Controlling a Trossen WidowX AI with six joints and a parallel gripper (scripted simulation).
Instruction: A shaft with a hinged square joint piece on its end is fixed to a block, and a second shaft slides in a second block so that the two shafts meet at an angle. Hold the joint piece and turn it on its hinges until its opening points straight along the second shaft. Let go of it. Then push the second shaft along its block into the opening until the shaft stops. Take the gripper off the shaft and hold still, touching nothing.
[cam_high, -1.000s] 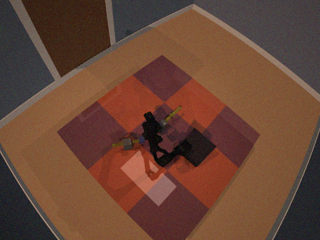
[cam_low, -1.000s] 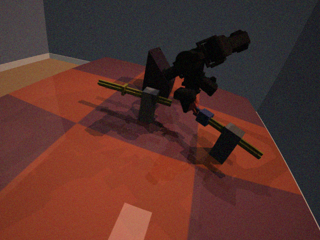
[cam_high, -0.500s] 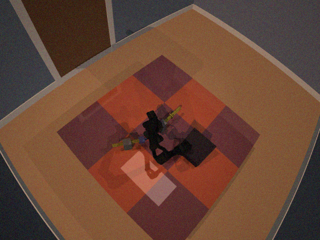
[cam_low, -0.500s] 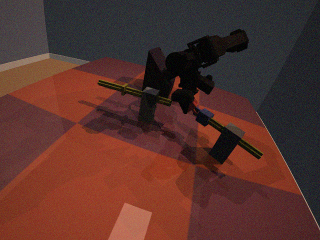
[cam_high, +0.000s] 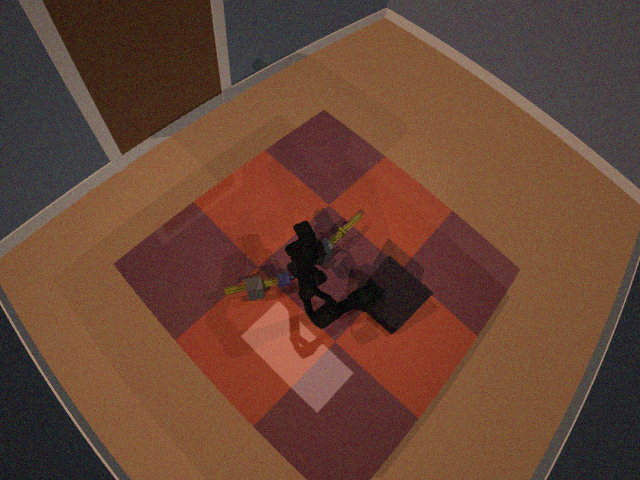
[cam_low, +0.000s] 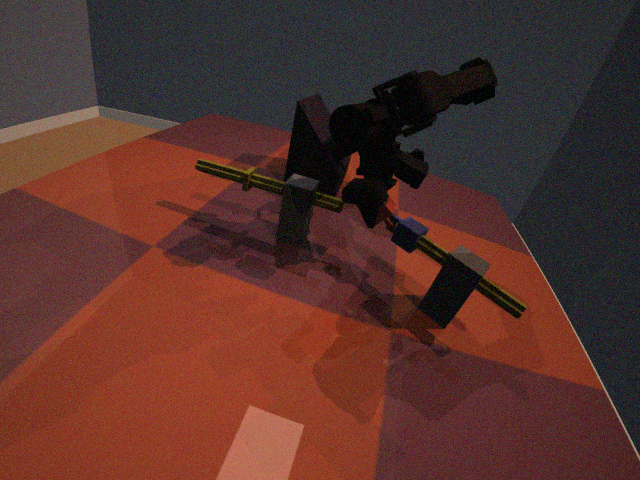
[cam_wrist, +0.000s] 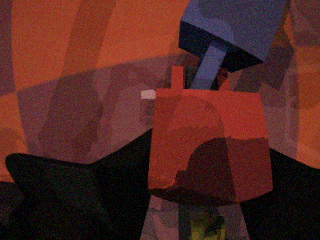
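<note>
Right now the red square joint piece is 3 cm above my gripper tip.
</note>
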